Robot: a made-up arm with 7 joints.
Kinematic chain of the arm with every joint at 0, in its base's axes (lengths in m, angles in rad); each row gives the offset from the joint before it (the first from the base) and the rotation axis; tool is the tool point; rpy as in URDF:
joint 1: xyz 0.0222 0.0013 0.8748 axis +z
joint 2: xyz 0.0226 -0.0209 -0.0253 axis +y
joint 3: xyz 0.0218 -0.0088 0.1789 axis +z
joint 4: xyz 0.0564 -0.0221 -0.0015 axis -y
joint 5: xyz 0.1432 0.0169 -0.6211 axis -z
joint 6: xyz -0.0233 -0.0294 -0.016 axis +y
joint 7: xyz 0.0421 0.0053 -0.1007 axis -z
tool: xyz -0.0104 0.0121 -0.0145 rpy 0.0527 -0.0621 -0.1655
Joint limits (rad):
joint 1: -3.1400..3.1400
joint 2: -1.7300..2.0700
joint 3: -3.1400..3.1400
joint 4: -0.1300..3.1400
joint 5: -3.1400..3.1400
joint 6: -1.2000..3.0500
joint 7: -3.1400..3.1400
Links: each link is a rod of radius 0.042 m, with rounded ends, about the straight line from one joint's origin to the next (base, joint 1, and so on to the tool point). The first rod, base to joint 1, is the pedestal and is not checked.
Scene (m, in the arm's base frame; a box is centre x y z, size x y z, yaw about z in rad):
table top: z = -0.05
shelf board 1: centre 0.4 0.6 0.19 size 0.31 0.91 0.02 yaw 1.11
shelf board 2: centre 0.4 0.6 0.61 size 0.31 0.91 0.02 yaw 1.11
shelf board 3: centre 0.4 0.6 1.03 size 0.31 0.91 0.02 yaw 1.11
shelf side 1: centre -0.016 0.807 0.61 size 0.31 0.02 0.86 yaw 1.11
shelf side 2: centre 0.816 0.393 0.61 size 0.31 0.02 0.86 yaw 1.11
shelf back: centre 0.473 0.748 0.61 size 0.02 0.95 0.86 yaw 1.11
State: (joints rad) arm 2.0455 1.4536 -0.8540 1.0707 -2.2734 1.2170 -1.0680
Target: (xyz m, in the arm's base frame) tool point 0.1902 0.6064 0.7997
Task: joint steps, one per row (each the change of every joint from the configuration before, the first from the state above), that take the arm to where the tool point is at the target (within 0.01 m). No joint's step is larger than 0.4 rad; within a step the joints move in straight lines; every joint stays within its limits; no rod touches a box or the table.
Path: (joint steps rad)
1: 0.1349 -0.1253 0.0936 -0.3269 0.0750 0.2149 0.0175
2: 0.1349 -0.1253 0.0936 -0.3269 0.0749 0.2150 0.0176
3: -0.0928 -0.3839 0.0307 -0.0912 0.0890 0.2338 0.0278
4: -0.0929 -0.3840 0.0307 -0.0911 0.0890 0.2339 0.0279
5: -0.0929 -0.3839 0.0307 -0.0912 0.0889 0.2338 0.0279
6: -0.0928 -0.3840 0.0307 -0.0911 0.0890 0.2339 0.0278
7: -0.0929 -0.3839 0.0306 -0.0912 0.0890 0.2338 0.0279
8: -0.0928 -0.3840 0.0307 -0.0911 0.0889 0.2339 0.0279
9: 0.1046 0.2997 -0.0545 0.2618 -0.1167 -0.1462 -0.0385
10: 0.1046 0.2996 -0.0546 0.2618 -0.1167 -0.1463 -0.0385
11: 0.1046 0.2996 -0.0545 0.2618 -0.1168 -0.1462 -0.0385

